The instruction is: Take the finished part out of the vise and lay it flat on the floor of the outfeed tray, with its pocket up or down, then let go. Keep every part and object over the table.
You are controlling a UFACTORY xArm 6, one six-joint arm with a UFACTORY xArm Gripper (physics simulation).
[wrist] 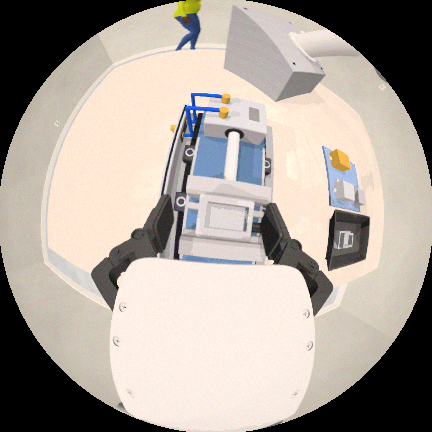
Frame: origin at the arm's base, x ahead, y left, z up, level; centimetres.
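Seen in the pictures: gripper, fingertip midpoint: (218, 210).
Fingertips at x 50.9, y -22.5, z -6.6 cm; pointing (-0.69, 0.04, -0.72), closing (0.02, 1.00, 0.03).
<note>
Offsets run from my fingertips to a thing's middle. "spot": to the spot under its first point.
The finished part @(dx +0.5, dy +1.0, dz -2.9 cm) (226, 217), a light grey block with a rectangular pocket facing up, sits in the vise @(dx -5.8, dy +1.2, dz -7.7 cm) (227, 188) between its two jaws. My gripper (218, 210) is open and empty, with one finger on the left and one on the right of the part in the view; I cannot tell the exact height above it. A black tray @(spot: dx +11.1, dy +36.4, dz -8.5 cm) (348, 263) stands at the right, with a small light grey part @(dx +4.4, dy +33.0, dz -9.7 cm) (344, 240) on its floor. I cannot tell from markings whether this is the outfeed tray.
A blue plate (339, 199) with an orange block @(dx -17.0, dy +34.0, dz -10.1 cm) (340, 160) and a grey block @(spot: dx -7.6, dy +31.8, dz -8.3 cm) (345, 190) lies behind the tray. Blue pipes @(spot: dx -13.6, dy -1.9, dz -1.7 cm) (207, 108) rise at the vise's far end. A large grey box (265, 55) on a white arm hangs at the back. A person (188, 25) stands beyond the table.
</note>
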